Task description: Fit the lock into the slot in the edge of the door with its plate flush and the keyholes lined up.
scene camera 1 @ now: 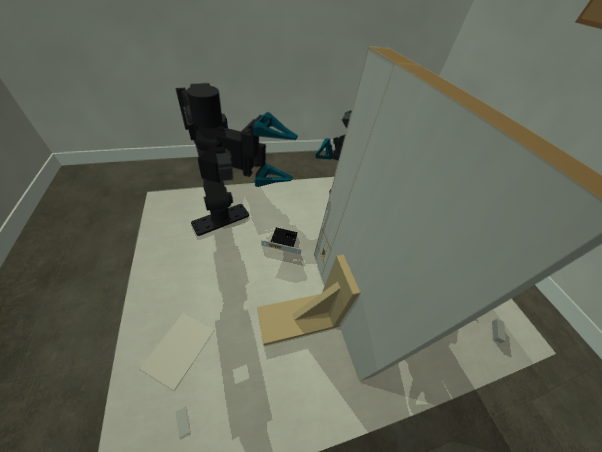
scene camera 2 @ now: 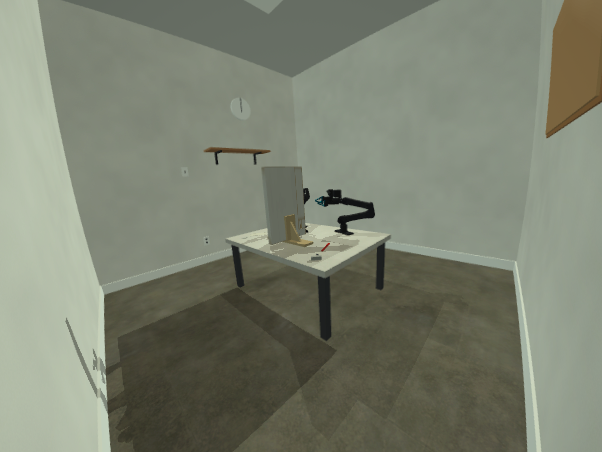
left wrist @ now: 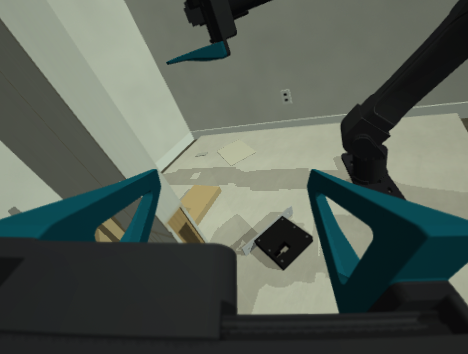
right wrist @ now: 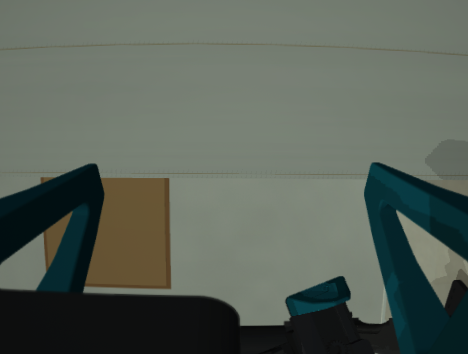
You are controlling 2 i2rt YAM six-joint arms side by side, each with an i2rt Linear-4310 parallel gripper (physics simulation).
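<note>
The lock (scene camera 1: 284, 236) (left wrist: 283, 242), a black case with a silver plate along one side, lies on the white table (scene camera 1: 165, 280), left of the door in scene camera 1. The grey door (scene camera 1: 450, 200) (scene camera 2: 280, 205) (right wrist: 225, 110) stands upright. The slot (left wrist: 187, 231) shows as a wood-coloured recess low in its edge. A keyhole (scene camera 1: 323, 253) shows in its face. My left gripper (left wrist: 233, 177) (scene camera 2: 319, 201) is open and empty above the table, near the door edge; the door partly hides it in scene camera 1. My right gripper (scene camera 1: 294, 157) (right wrist: 234, 178) is open and empty, high above the lock's side of the table, facing the door.
A wooden support (scene camera 1: 285, 320) (left wrist: 202, 200) braces the door near the slot. A cream sheet (scene camera 1: 177, 350) (left wrist: 236, 152) and a small pale block (scene camera 1: 183, 422) lie on the table. A grey block (scene camera 1: 498, 331) lies beyond the door. A red stick (scene camera 2: 326, 247) shows in scene camera 2.
</note>
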